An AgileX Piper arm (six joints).
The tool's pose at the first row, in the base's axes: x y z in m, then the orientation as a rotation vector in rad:
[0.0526 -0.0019 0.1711 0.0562 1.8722 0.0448]
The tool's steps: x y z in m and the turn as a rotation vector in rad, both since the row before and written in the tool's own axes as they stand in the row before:
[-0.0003 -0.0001 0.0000 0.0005 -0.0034 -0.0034]
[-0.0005 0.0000 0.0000 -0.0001 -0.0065 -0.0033]
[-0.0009 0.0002 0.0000 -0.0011 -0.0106 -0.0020]
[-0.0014 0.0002 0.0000 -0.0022 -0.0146 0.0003]
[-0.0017 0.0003 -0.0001 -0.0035 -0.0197 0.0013]
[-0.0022 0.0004 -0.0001 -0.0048 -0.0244 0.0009]
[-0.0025 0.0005 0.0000 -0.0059 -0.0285 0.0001]
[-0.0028 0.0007 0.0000 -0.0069 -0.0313 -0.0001]
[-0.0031 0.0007 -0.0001 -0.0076 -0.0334 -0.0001]
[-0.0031 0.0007 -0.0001 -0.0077 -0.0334 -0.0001]
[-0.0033 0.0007 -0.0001 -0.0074 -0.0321 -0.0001]
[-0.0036 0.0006 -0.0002 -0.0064 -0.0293 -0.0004]
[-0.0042 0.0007 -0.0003 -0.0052 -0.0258 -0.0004]
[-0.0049 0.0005 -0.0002 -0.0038 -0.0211 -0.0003]
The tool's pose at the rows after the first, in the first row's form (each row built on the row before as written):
[0.0527 -0.0020 0.1714 0.0534 1.8689 0.0419]
[0.0528 -0.0020 0.1719 0.0503 1.8625 0.0395]
[0.0531 -0.0018 0.1728 0.0478 1.8519 0.0388]
[0.0535 -0.0017 0.1742 0.0467 1.8372 0.0406]
[0.0539 -0.0015 0.1759 0.0457 1.8174 0.0441]
[0.0543 -0.0012 0.1781 0.0435 1.7929 0.0483]
[0.0549 -0.0008 0.1806 0.0399 1.7642 0.0528]
[0.0554 -0.0003 0.1834 0.0355 1.7327 0.0579]
[0.0558 0.0002 0.1865 0.0306 1.6990 0.0635]
[0.0561 0.0007 0.1896 0.0257 1.6653 0.0691]
[0.0563 0.0012 0.1929 0.0210 1.6329 0.0744]
[0.0563 0.0016 0.1965 0.0168 1.6034 0.0787]
[0.0561 0.0020 0.2007 0.0134 1.5774 0.0820]
[0.0559 0.0022 0.2056 0.0110 1.5561 0.0844]

